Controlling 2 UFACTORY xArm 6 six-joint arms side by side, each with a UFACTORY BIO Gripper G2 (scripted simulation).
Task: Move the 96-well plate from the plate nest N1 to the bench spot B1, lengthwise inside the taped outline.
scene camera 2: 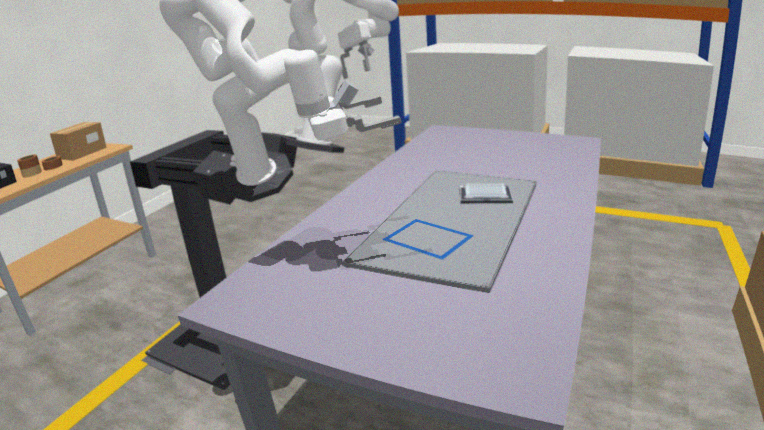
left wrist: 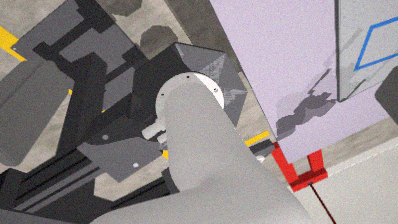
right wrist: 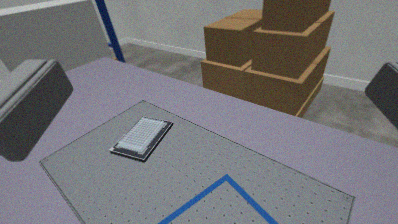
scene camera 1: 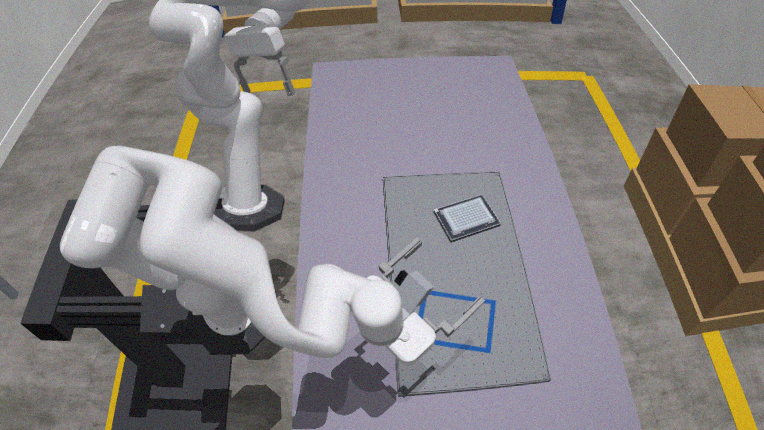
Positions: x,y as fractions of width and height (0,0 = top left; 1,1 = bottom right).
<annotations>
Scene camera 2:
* left gripper: 0.47,0.18
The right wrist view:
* clear 96-well plate: 0.35,0.62
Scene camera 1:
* clear 96-well plate: 0.63,0.50
</annotations>
